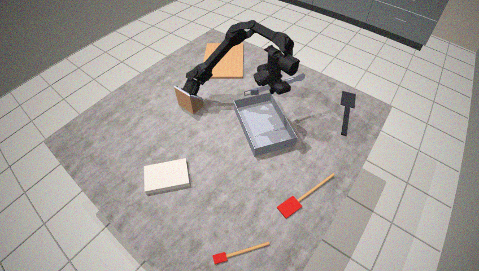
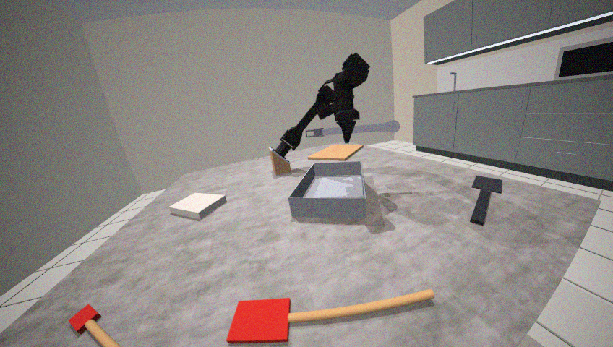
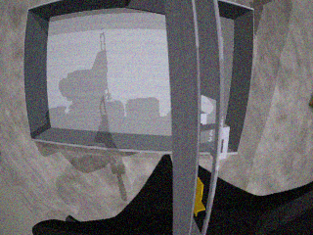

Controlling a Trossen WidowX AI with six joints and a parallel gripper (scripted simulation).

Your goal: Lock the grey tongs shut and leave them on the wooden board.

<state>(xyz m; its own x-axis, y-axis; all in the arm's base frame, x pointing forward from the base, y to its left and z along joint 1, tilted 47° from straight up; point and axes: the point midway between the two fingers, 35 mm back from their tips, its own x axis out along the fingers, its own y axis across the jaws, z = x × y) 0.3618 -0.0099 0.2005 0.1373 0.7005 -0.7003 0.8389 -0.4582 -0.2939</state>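
My gripper tip is 47 cm past the wooden board, 27 cm to the right of it and 15 cm above it. The rest, counted from my gripper tip: grey roasting tin: 12 cm below, 7 cm to the right; yellow lock slider: 4 cm above, 1 cm to the right, 1 cm behind; black spatula: 31 cm ahead, 27 cm to the left, 15 cm below.
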